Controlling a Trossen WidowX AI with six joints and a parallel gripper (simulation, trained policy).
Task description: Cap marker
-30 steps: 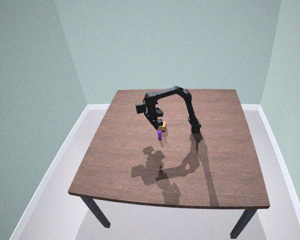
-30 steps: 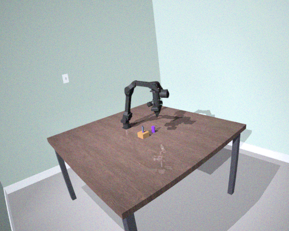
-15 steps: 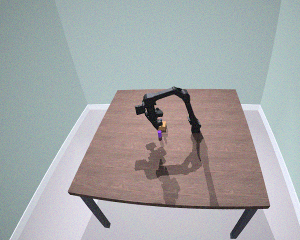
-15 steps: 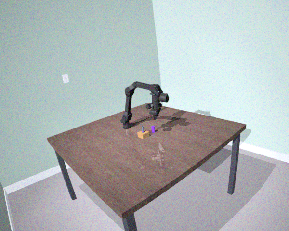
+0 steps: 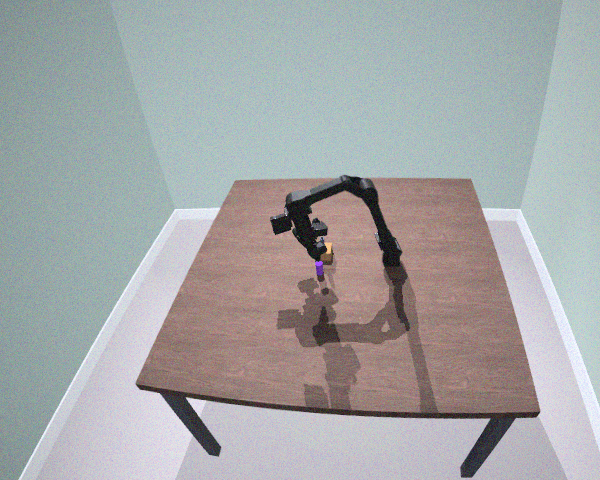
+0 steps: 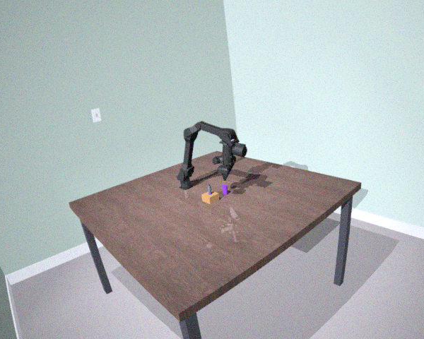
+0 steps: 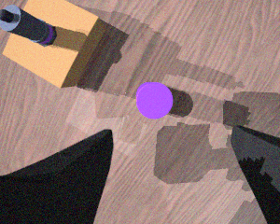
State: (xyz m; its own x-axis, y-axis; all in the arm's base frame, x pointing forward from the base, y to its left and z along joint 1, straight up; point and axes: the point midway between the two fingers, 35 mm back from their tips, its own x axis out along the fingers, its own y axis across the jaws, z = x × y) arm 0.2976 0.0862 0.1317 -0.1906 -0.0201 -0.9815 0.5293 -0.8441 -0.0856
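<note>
My gripper tip is now 10 mm past the purple cap, 10 mm to the left of it and 70 mm above it. From my gripper tip the other things lie so: orange holder block: 10 mm behind, 120 mm to the right, 80 mm below; dark blue marker: 10 mm behind, 120 mm to the right, 30 mm below.
</note>
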